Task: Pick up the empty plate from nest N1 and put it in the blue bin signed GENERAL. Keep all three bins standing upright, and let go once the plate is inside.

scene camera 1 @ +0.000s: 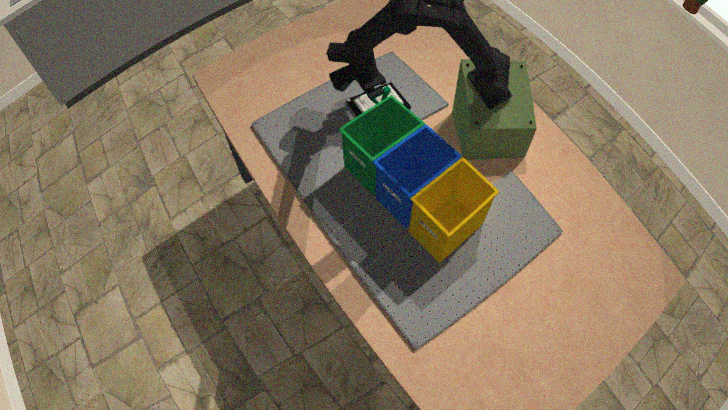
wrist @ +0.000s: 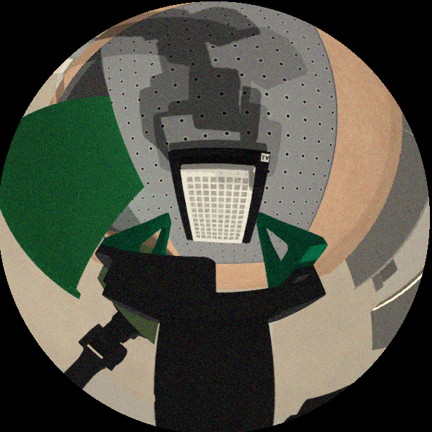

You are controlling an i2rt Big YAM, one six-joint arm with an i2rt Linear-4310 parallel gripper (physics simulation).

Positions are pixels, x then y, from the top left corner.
A green bin shows in scene camera 1 and in the wrist view. A yellow bin shows in scene camera 1 [447, 211]; in the wrist view it is hidden by a green bin. A blue bin shows in scene camera 1 [401, 172]; in the wrist view it is hidden by a green bin. The same spot on the green bin: [wrist: 76, 176] is [scene camera 1: 372, 129].
